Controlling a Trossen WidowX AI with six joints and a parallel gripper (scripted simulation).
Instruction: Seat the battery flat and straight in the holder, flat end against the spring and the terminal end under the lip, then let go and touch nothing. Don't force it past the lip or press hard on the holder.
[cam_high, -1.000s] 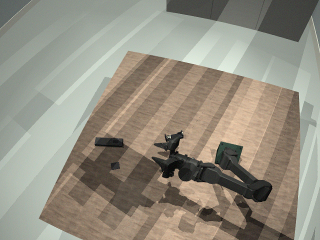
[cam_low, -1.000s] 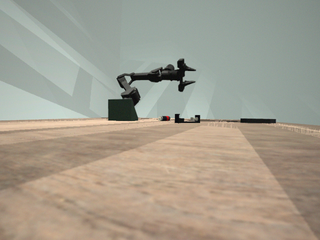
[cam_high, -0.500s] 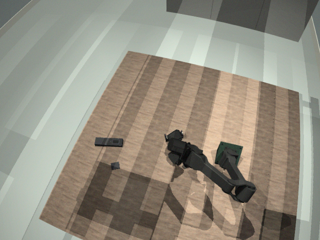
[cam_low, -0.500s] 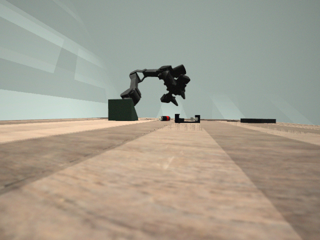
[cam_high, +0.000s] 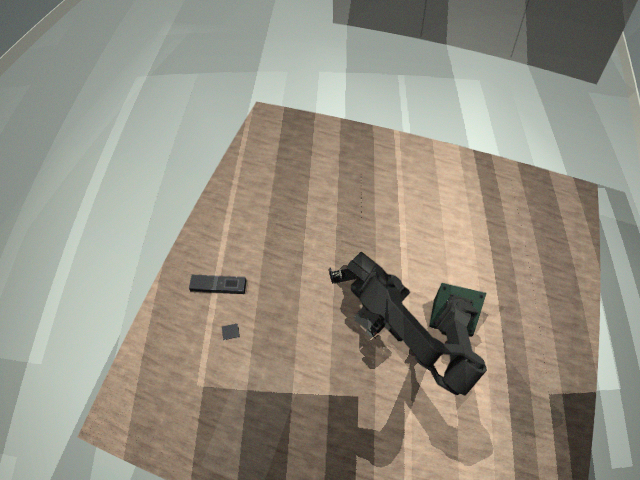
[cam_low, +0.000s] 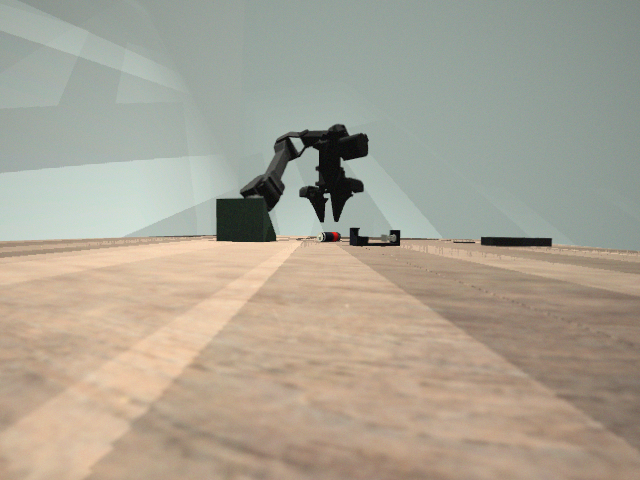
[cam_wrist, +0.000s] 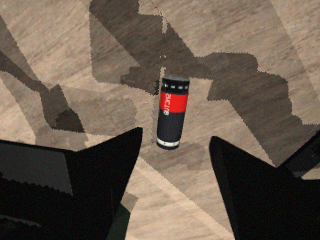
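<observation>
Now: the battery 40 mm below my gripper tip. The rest, counted from my gripper tip: small dark square 370 mm ahead, 150 mm to the left, 50 mm below; flat black bar 460 mm ahead, 40 mm to the left, 40 mm below.
</observation>
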